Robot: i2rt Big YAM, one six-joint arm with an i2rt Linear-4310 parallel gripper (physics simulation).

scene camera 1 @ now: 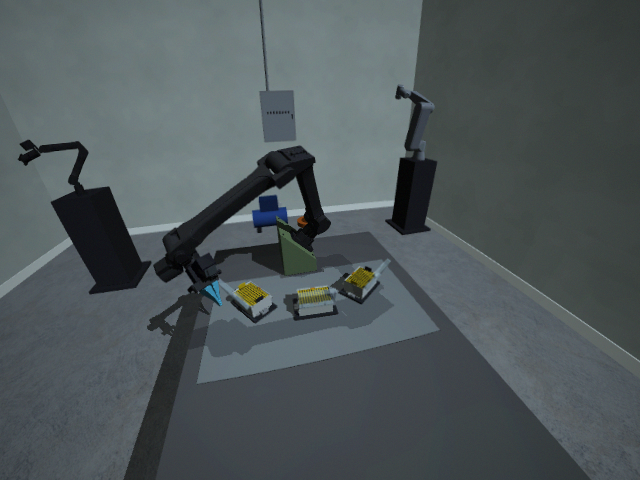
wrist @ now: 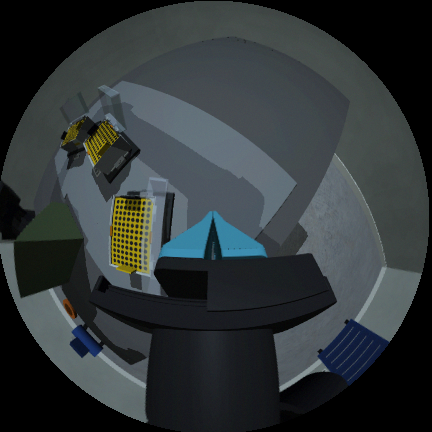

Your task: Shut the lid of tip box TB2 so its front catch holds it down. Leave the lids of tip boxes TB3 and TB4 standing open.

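Frame: origin at the arm's base, x left, y ahead, z down, level; centimetres.
Where they show: gripper, between the fingertips: (scene camera 1: pixel 221 305) (wrist: pixel 212 216); arm's base, origin of its link: (scene camera 1: pixel 300 241) (wrist: pixel 34 235).
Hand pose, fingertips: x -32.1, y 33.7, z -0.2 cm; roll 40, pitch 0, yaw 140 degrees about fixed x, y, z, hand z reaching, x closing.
Things, the pixels of their top centre, and the offset from my fingertips. Level surfaces: height alone.
- left box, centre of its top: (wrist: pixel 122 234) (scene camera 1: pixel 250 290) dx +8.5, dy -10.2, dz +4.2 cm
- middle box, centre of its top: (wrist: pixel 93 141) (scene camera 1: pixel 313 291) dx +31.1, dy -4.2, dz +5.1 cm
- right box, centre of its top: (wrist: pixel 68 129) (scene camera 1: pixel 361 273) dx +51.6, dy -8.1, dz +4.2 cm
- pale mat, height of its surface: dz +11.7 cm
- dark table, height of its surface: dz +12.0 cm
Three tip boxes stand on the mat with clear lids open; their labels cannot be read now. The left box (scene camera 1: pixel 252 298) (wrist: pixel 131 235) is nearest my gripper. Its lid (scene camera 1: pixel 232 294) (wrist: pixel 158 215) stands open on the side facing the gripper. The middle box (scene camera 1: pixel 315 310) (wrist: pixel 102 142) has its lid (wrist: pixel 112 105) up on the front side. The right box (scene camera 1: pixel 360 281) (wrist: pixel 74 132), TB4, has its lid (scene camera 1: pixel 383 267) (wrist: pixel 74 107) tilted outward. My gripper (scene camera 1: pixel 220 304) (wrist: pixel 212 216) is shut and empty, left of the left box and outside its lid, apart from it in the wrist view.
The pale mat (scene camera 1: pixel 320 351) (wrist: pixel 280 185) lies on the dark table (scene camera 1: pixel 336 413) (wrist: pixel 320 110). The green base bracket (scene camera 1: pixel 295 258) (wrist: pixel 47 250) stands behind the middle box. The black arm (scene camera 1: pixel 222 206) reaches from it over the back left. Two pedestals with arms stand off the table.
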